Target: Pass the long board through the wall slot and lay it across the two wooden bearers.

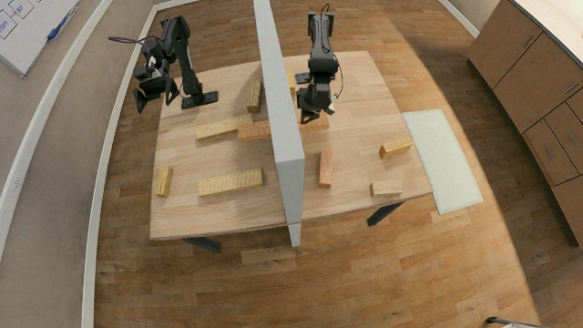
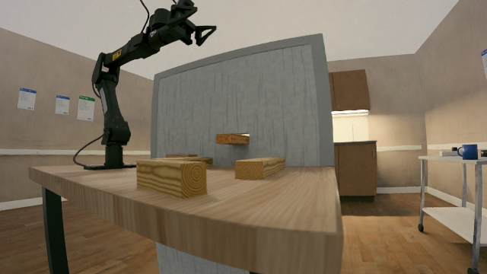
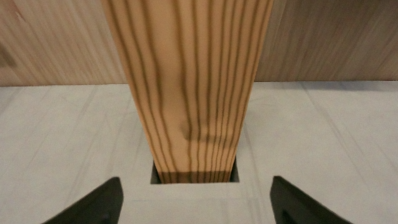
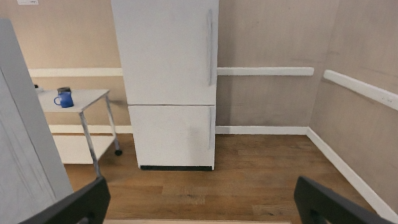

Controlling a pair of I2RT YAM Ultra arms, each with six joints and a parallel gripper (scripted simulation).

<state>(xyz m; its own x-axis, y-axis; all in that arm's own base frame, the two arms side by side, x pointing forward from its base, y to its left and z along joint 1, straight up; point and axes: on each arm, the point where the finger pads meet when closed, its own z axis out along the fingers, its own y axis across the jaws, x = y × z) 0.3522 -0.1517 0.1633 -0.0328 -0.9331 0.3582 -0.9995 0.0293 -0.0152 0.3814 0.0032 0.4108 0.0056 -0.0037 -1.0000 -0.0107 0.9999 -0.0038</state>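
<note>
Right now my right hand is 38 cm to the right of the long board, 31 cm above it and 4 cm past it. Also, from my right hand: small block (39 cm below, 16 cm to the right, 5 cm ahead).
</note>
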